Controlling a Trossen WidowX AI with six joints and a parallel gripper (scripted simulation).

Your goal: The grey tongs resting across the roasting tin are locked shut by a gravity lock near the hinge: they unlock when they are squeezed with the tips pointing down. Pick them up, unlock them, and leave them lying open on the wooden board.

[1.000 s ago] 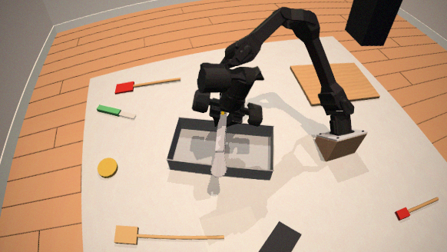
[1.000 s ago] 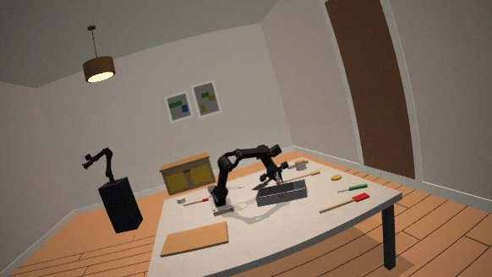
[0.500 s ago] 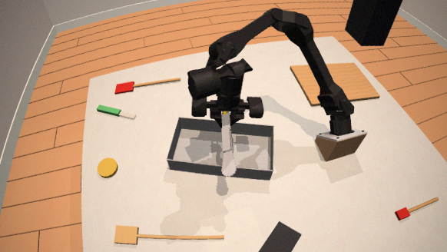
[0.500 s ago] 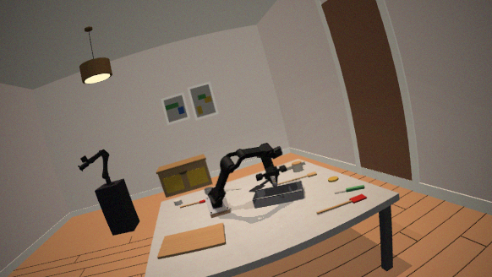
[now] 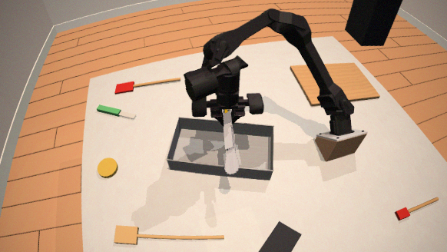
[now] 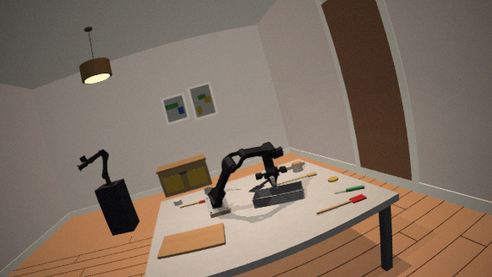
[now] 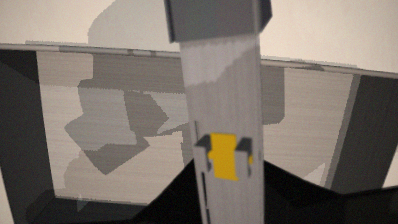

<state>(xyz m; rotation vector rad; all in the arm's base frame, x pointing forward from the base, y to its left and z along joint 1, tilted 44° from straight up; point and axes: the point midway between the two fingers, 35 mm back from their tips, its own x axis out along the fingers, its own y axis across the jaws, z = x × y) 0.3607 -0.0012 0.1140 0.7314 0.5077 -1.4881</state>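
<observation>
Right now my gripper tip is 2 cm short of the grey roasting tin, 3 cm to the right of it and 7 cm above it. Round my gripper tip: black slab: 1 cm behind, 40 cm to the left, 10 cm below; then yellow lock piece: 2 cm to the right, 3 cm above; then green-handled tool: 37 cm ahead, 22 cm to the right, 9 cm below.
</observation>
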